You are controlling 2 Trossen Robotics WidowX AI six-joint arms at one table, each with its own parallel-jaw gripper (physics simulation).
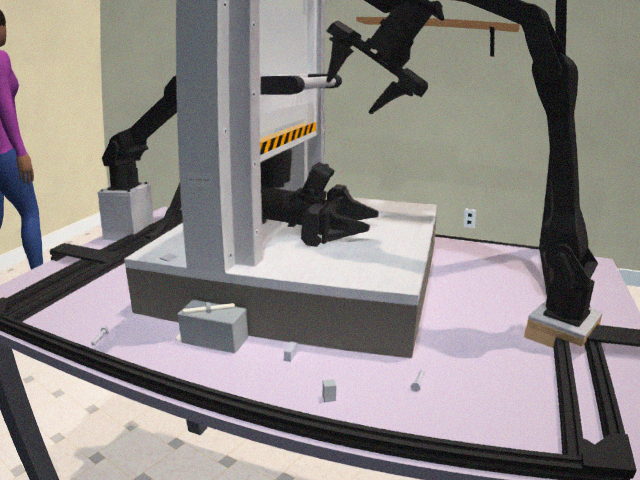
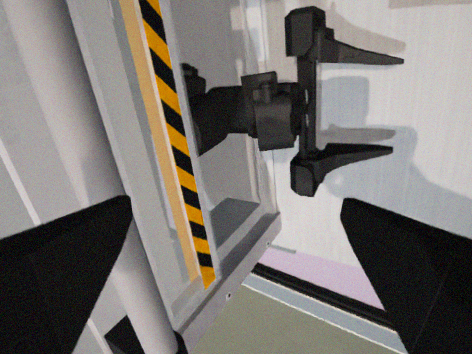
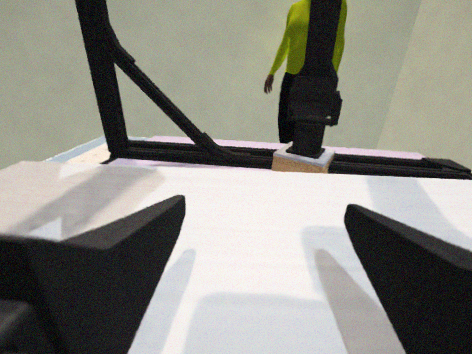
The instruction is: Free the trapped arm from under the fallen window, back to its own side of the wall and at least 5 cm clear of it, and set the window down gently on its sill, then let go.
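Places are measured from the left arm's base along level axes (x down, y back, z left), in millimetres.
Where they show: left gripper, between the fingertips: point(image 1: 348, 97) point(image 2: 238, 207); right gripper, between the fingertips: point(image 1: 374, 220) point(image 2: 398, 108) point(image 3: 264, 207); left arm's base, origin of its link: point(image 1: 567, 313) point(image 3: 305, 151); right arm's base, origin of its link: point(image 1: 124, 187).
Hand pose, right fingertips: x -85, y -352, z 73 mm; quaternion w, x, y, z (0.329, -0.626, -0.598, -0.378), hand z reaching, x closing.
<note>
Each offset is from my right fingertips to the top centre of the thing. "*": to the spot under its first point.
The window {* dz +92, dx -139, dy -120 mm} point(image 1: 286, 138) point(image 2: 173, 120), with a yellow-black striped lower edge, stands raised above the sill in a grey wall frame point(image 1: 199, 155). Its grey handle bar {dz +51, dx -245, dy -93 mm} point(image 1: 316, 81) point(image 2: 146, 295) sticks out on the right side. The right arm passes through the opening below the striped edge; contact with it cannot be told. The right gripper point(image 1: 372, 220) point(image 2: 397, 105) point(image 3: 266, 205) is open and empty, low over the white platform point(image 1: 361, 268) point(image 3: 250, 187). The left gripper point(image 1: 350, 96) point(image 2: 236, 201) is open and empty beside the handle; one fingertip is near the bar's end.
A grey block point(image 1: 212, 329) with a pale stick on top stands before the platform. Small grey blocks {dz +288, dx +99, dy +186 mm} point(image 1: 329, 390) {dz +258, dx +107, dy +79 mm} point(image 1: 290, 351) and bolts {dz +184, dx +111, dy +245 mm} point(image 1: 417, 380) {dz +462, dx +111, dy -143 mm} point(image 1: 99, 335) lie on the pink table. Black rails point(image 1: 232, 400) edge the table. The left arm's base point(image 1: 547, 330) stands at the right.
</note>
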